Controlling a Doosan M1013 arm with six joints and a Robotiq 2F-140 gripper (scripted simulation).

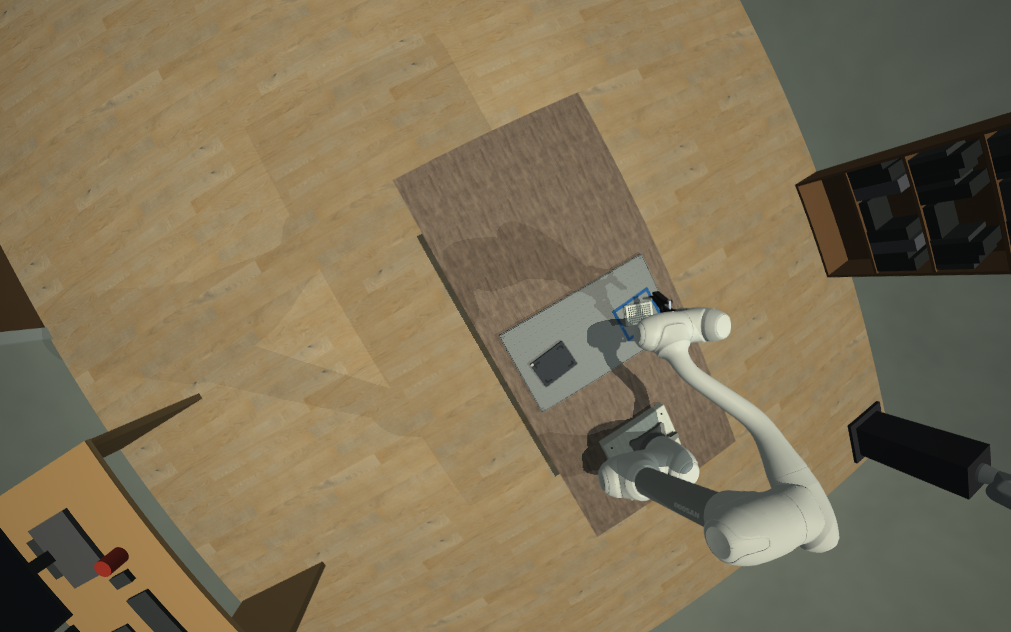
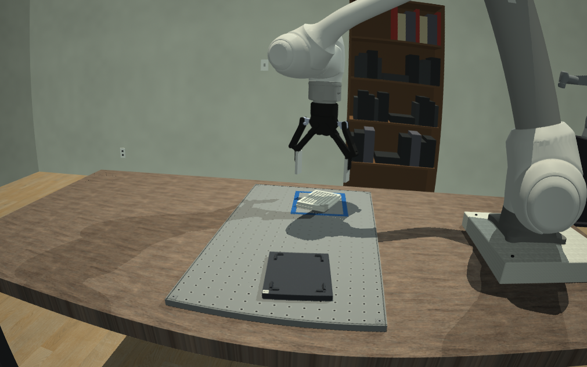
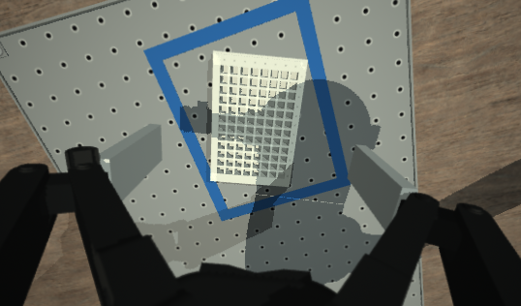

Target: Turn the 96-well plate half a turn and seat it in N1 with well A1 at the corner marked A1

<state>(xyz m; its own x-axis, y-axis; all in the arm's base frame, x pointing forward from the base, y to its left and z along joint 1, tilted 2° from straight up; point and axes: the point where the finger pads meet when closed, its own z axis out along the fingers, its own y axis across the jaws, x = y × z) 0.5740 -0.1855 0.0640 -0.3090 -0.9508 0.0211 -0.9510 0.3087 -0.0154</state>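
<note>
Now: hand 8 cm above the white 96-well plate. Also, from my hand: A1 label (50 cm to the left, 7 cm below, 3 cm ahead); then dark plate nest N1 (42 cm to the left, 8 cm below, 1 cm behind).
</note>
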